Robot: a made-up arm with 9 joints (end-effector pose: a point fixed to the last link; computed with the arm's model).
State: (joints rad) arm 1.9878 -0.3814 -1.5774 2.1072 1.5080 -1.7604 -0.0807 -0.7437 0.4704
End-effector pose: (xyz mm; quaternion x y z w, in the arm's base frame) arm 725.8 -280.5 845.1 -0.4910 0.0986 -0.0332 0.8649
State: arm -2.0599 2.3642 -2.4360 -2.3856 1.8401 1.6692 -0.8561 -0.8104 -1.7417
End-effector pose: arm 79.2 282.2 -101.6 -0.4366 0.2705 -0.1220 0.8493
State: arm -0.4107 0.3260 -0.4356 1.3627 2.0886 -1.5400 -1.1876 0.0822 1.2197
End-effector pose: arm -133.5 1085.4 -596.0 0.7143 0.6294 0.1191 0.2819
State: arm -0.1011 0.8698 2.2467 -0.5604 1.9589 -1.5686 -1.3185 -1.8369 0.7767
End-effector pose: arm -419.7 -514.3 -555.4 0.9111 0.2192 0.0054 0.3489
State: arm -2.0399 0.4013 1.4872 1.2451 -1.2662 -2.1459 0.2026 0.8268 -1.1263
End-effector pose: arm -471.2 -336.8 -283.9 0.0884 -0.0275 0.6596 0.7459
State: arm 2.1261 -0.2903 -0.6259 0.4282 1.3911 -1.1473 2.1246 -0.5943 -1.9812
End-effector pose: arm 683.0 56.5 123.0 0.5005 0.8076 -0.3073 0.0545
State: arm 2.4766 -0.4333 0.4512 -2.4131 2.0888 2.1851 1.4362 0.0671 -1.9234
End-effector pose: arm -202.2 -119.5 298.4 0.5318 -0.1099 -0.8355 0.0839
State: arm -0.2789 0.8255 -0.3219 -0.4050 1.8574 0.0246 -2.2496 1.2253 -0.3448
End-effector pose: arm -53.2 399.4 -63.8 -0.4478 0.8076 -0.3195 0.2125
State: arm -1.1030 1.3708 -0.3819 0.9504 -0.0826 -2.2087 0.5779 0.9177 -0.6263
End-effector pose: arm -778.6 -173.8 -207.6 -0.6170 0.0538 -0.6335 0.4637
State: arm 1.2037 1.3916 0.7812 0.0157 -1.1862 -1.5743 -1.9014 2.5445 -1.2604
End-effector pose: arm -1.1 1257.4 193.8 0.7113 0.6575 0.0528 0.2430
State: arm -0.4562 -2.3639 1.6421 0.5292 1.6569 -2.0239 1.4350 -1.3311 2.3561
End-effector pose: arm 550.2 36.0 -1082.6 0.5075 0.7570 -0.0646 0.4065
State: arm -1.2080 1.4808 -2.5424 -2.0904 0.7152 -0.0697 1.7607 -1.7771 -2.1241
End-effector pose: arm -335.3 94.1 -150.4 0.2351 0.8559 -0.4552 0.0708
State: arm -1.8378 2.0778 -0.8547 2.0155 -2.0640 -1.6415 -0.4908 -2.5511 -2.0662
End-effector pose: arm -1283.5 -189.1 606.5 -0.0736 0.2727 -0.9576 0.0576
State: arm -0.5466 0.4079 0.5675 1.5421 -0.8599 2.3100 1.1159 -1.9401 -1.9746
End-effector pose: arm -396.2 389.6 119.2 0.2431 -0.2056 0.7639 0.5614
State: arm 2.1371 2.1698 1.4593 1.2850 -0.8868 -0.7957 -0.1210 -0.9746 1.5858
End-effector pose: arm -234.4 1116.3 -436.7 -0.5243 0.2414 0.5936 0.5608
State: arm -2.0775 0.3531 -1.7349 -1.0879 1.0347 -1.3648 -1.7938 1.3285 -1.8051
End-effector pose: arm -497.0 488.6 50.6 0.1865 -0.9184 0.3487 0.0153
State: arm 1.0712 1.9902 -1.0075 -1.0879 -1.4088 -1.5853 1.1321 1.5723 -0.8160
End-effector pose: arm 114.1 -533.6 473.2 0.8348 -0.3904 -0.3669 0.1266
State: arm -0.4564 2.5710 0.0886 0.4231 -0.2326 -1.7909 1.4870 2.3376 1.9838
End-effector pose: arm -765.2 -543.0 -378.0 0.3128 0.4422 0.0279 0.8401
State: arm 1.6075 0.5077 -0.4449 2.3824 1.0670 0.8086 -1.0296 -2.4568 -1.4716
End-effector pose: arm -70.3 -271.5 392.9 -0.4213 0.5268 -0.5569 0.4845
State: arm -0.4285 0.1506 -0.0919 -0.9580 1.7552 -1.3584 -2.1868 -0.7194 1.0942
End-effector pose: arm 922.3 -138.2 77.7 0.6088 -0.3301 0.4632 0.5531
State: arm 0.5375 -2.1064 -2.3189 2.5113 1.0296 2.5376 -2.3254 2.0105 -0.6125
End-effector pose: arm -237.0 -525.7 -49.7 -0.5264 0.8043 -0.0078 0.2755
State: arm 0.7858 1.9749 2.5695 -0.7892 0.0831 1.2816 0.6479 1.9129 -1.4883
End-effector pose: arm 121.5 -602.7 101.0 -0.8134 0.2175 -0.5389 0.0239
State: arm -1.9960 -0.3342 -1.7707 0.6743 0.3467 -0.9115 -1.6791 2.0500 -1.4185
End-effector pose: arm -386.7 557.1 -440.9 0.1434 -0.2684 0.8597 0.4102
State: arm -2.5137 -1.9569 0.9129 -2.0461 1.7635 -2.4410 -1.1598 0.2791 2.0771
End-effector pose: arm -474.1 -973.7 289.6 -0.1773 0.2527 -0.7991 0.5160
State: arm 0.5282 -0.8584 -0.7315 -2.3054 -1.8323 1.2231 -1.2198 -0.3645 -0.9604
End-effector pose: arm -24.0 38.8 -82.9 -0.1732 0.9536 -0.0446 0.2421
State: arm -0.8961 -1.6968 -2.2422 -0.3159 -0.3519 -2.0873 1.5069 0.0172 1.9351
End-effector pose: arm 540.2 1144.4 473.0 -0.4734 -0.4488 0.3895 0.6502
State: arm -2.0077 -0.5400 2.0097 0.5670 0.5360 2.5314 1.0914 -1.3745 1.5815
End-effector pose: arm -681.9 -135.2 -403.0 -0.5042 -0.7853 -0.3509 0.0771
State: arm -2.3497 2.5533 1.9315 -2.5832 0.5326 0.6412 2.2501 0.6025 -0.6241
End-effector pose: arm -54.4 -78.4 199.3 -0.4227 0.4475 -0.4416 0.6527
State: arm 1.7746 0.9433 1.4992 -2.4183 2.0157 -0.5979 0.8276 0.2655 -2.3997
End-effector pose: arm -557.7 -77.2 162.0 -0.1909 -0.6199 -0.7241 0.2346
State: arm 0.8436 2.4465 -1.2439 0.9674 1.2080 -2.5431 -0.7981 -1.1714 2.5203
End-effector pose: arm -1126.7 -775.0 -178.7 0.5219 -0.6493 -0.4933 0.2503
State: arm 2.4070 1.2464 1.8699 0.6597 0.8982 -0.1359 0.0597 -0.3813 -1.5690
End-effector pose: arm -755.4 425.8 196.1 0.2054 0.3691 -0.8294 0.3657
